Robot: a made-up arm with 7 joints. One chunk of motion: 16 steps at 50 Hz.
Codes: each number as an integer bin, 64 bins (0 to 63) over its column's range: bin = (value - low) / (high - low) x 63, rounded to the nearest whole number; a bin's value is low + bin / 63 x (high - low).
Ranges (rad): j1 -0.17..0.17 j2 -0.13..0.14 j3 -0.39..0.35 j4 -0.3..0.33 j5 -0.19..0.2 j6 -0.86..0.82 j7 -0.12..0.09
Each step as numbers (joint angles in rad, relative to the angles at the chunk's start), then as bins.
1 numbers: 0.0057 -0.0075 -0.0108 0.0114 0.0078 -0.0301 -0.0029
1 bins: 33 29 32 31 32 31 35
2 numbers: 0.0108 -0.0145 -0.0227 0.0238 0.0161 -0.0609 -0.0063
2 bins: 34 27 31 32 33 30 34
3 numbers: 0.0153 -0.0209 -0.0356 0.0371 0.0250 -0.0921 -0.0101
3 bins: 34 25 30 34 35 29 33
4 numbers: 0.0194 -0.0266 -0.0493 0.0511 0.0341 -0.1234 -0.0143
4 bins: 35 24 29 35 36 28 32
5 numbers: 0.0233 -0.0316 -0.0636 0.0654 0.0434 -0.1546 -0.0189
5 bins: 36 23 28 37 38 26 30
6 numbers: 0.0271 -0.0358 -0.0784 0.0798 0.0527 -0.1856 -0.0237
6 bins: 37 22 27 38 39 25 29
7 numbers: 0.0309 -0.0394 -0.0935 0.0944 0.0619 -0.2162 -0.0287
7 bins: 37 21 25 39 41 24 27
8 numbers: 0.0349 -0.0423 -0.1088 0.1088 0.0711 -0.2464 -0.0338
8 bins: 38 20 24 41 42 23 26
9 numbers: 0.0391 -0.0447 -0.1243 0.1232 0.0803 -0.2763 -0.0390
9 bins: 39 20 23 42 44 22 24
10 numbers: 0.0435 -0.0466 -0.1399 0.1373 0.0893 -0.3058 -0.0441
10 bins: 40 19 21 44 45 21 23
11 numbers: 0.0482 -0.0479 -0.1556 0.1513 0.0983 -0.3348 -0.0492
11 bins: 40 19 20 45 47 20 21
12 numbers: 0.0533 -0.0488 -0.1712 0.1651 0.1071 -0.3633 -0.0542
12 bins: 41 19 19 47 48 19 20
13 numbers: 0.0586 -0.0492 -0.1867 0.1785 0.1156 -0.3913 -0.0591
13 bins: 42 19 17 48 49 18 18
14 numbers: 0.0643 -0.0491 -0.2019 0.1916 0.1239 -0.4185 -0.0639
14 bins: 43 19 16 49 51 17 17
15 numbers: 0.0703 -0.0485 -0.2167 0.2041 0.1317 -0.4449 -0.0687
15 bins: 45 19 15 50 52 16 15
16 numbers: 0.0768 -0.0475 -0.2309 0.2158 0.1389 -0.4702 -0.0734
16 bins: 46 19 14 52 53 15 14
